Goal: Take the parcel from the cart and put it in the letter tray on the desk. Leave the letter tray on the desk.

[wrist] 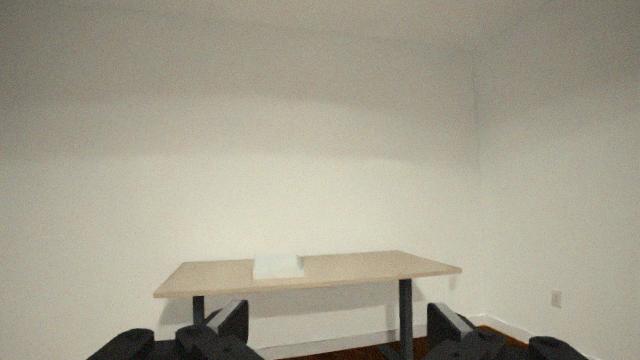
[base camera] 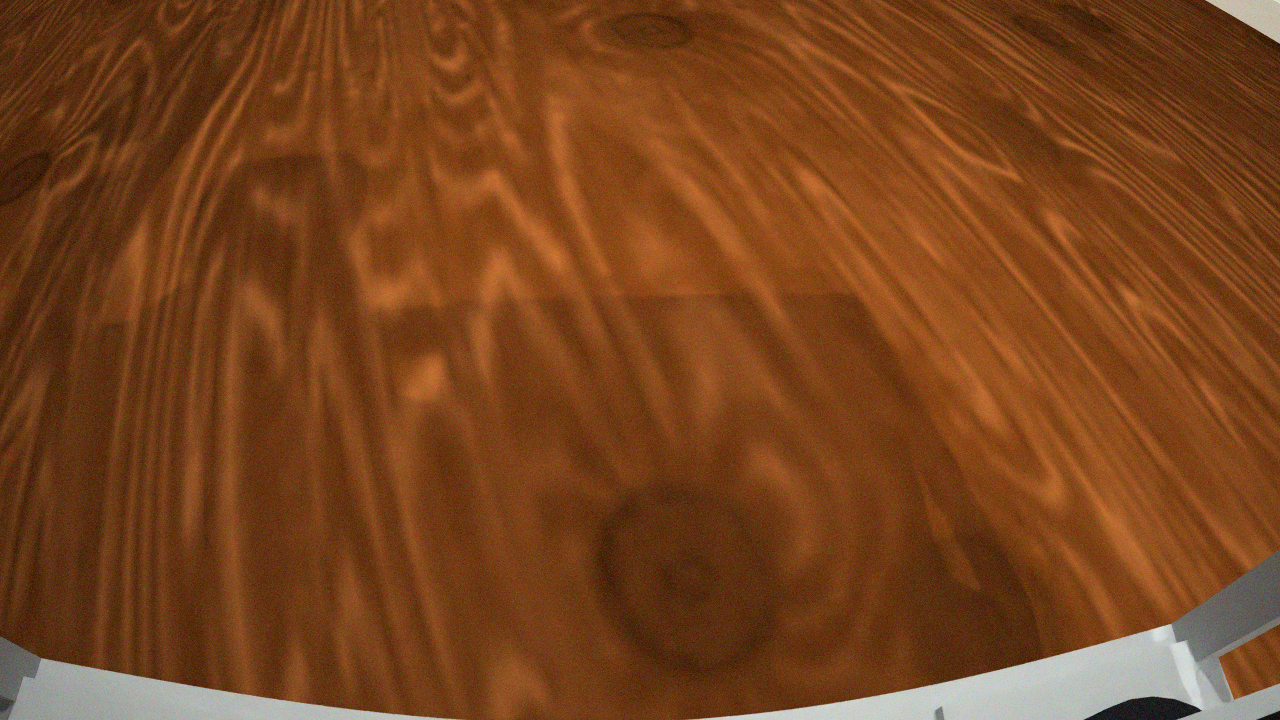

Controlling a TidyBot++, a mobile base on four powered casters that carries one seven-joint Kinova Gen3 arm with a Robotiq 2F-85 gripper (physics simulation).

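Frame: origin at the arm's base, x down, y back, z left, level; centimetres.
Seen in the pictures: gripper, fingertip midpoint: [wrist: 337, 322].
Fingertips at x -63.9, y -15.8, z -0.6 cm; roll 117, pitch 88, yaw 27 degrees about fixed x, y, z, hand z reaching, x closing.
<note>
A point is followed by its place in that frame.
The desk [wrist: 350, 267] {x -32.4, y -185.6, z -11.6 cm} has a light wood top and dark legs, and shows in the lower middle of the wrist view, against a pale wall. The white letter tray [wrist: 278, 267] {x -32.6, y -187.6, z 29.9 cm} sits on the desk, left of its middle; its inside is too small and blurred to make out. My gripper [wrist: 337, 322] {x -63.9, y -15.8, z -0.6 cm} is open, with its two fingertips wide apart at the bottom of the wrist view and no object between them. It is well away from the desk, which shows beyond the fingers. The parcel and the cart do not show in either view.
Brown wooden floor [base camera: 626, 223] {x 39.6, y -52.3, z -2.2 cm} spreads in front of the base, with soft shadows on it. The light grey edge of the base [base camera: 1056, 662] {x 28.7, y -14.8, z -16.5 cm} runs along the bottom of the base camera view. A wall outlet [wrist: 556, 299] {x 0.3, y -214.6, z -153.1 cm} is on the right wall, beyond the room's corner.
</note>
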